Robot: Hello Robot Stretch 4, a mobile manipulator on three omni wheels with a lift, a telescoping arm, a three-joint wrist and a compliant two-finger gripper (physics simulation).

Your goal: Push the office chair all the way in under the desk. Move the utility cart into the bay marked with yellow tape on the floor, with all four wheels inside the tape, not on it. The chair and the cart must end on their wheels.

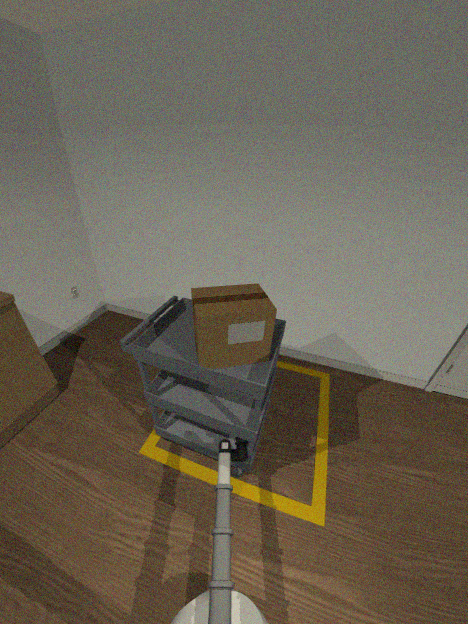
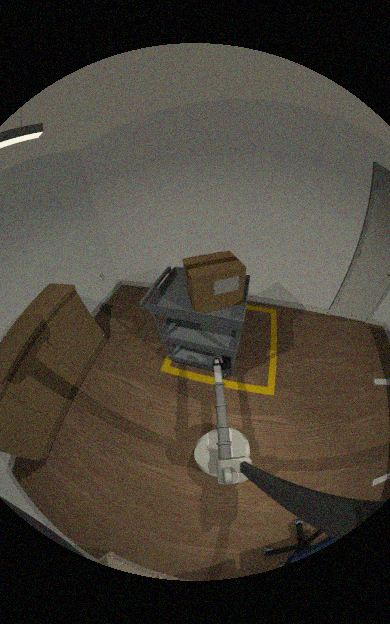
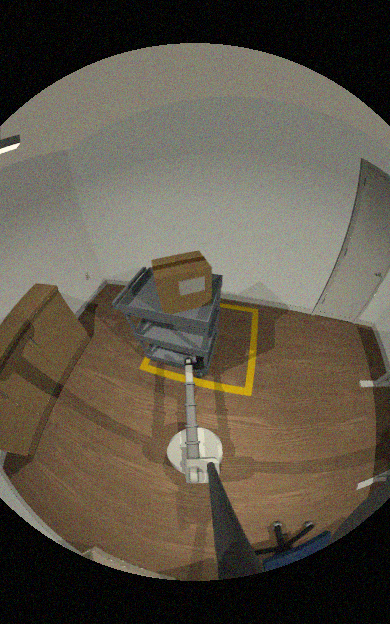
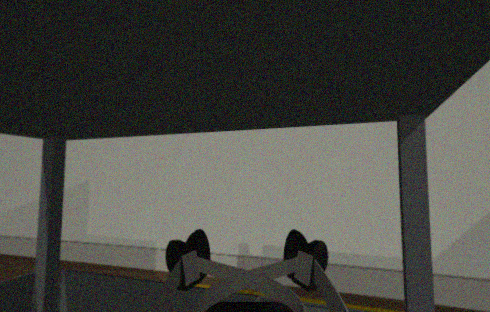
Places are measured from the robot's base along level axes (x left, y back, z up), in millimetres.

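Pixels of known places: gripper, between the fingertips: [image 4: 246, 248].
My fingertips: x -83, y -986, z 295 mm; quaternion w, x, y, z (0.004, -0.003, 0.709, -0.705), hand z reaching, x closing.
Ahead of a thing's pixels: the offset from my fingertips to its top centre. "spot": to the spot under its first point.
The grey utility cart [image 1: 171, 360] [image 2: 175, 312] [image 3: 150, 314] [image 4: 416, 215] stands upright, turned at an angle, over the left part of the yellow tape bay [image 1: 320, 443] [image 2: 273, 345] [image 3: 254, 345]. One front wheel @[spot: dx +14, dy +287, dz -228 mm] [image 1: 236, 469] shows close to the front tape; the cart hides the left tape and I cannot see the other wheels clearly. My gripper [image 4: 246, 248] is open and empty, reaching low into the cart between its shelves, with posts on both sides. Part of the office chair [image 2: 310, 552] [image 3: 300, 550], blue with a black base, shows at the bottom edge. I cannot make out the desk.
A cardboard box @[dx +76, dy +35, dz +750 mm] [image 1: 234, 327] [image 2: 215, 282] [image 3: 182, 282] sits on the cart's top tray. A brown wooden cabinet [image 1: 22, 372] [image 2: 65, 340] [image 3: 50, 340] stands at the left. The wall is close behind the bay. A door @[spot: dx -1771, dy -319, dz +754 mm] [image 2: 365, 250] [image 3: 355, 250] is at the right.
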